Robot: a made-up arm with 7 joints.
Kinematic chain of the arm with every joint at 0, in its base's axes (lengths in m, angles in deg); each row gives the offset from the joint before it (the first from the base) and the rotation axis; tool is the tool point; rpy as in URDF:
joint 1: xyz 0 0 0 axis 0.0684 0.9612 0.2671
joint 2: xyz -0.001 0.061 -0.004 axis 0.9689 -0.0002 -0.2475
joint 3: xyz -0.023 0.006 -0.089 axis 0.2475 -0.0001 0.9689
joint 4: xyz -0.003 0 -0.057 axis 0.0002 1 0
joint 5: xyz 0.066 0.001 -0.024 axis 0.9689 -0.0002 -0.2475
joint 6: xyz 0.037 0 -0.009 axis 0.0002 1 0
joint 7: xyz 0.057 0 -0.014 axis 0.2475 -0.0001 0.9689
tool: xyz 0 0 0 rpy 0 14.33 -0.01
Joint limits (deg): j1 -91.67..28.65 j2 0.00..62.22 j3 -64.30..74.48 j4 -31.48..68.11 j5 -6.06..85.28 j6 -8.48..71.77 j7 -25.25..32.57
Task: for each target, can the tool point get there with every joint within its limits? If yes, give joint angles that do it. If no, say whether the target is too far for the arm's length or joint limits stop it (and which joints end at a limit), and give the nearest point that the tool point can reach.
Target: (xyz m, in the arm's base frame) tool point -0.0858 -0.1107 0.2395
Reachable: no: joint limits stop it (at a limit: joint 1, joint 2, joint 4, joint 6) | nearest point 0.0799 -0.0653 0.0988 | short by 0.222 m
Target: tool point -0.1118 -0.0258 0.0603
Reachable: no: joint limits stop it (at a limit: joint 1, joint 2, joint 3, joint 4, joint 6) | nearest point 0.0485 -0.0991 0.0299 | short by 0.179 m
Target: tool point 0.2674 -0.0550 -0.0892
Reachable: yes | joints -66.05 8.04 -42.45 33.67 48.69 12.34 8.37
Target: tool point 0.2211 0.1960 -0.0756
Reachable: yes | joints -31.34 37.23 14.02 12.80 64.85 12.86 17.72
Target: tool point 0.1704 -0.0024 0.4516
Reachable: no: too far | nearest point 0.1445 0.0991 0.1845 | short by 0.287 m
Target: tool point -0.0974 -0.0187 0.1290
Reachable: no: joint limits stop it (at a limit: joint 1, joint 2, joint 4, joint 6) | nearest point 0.0712 -0.0781 0.0830 | short by 0.185 m
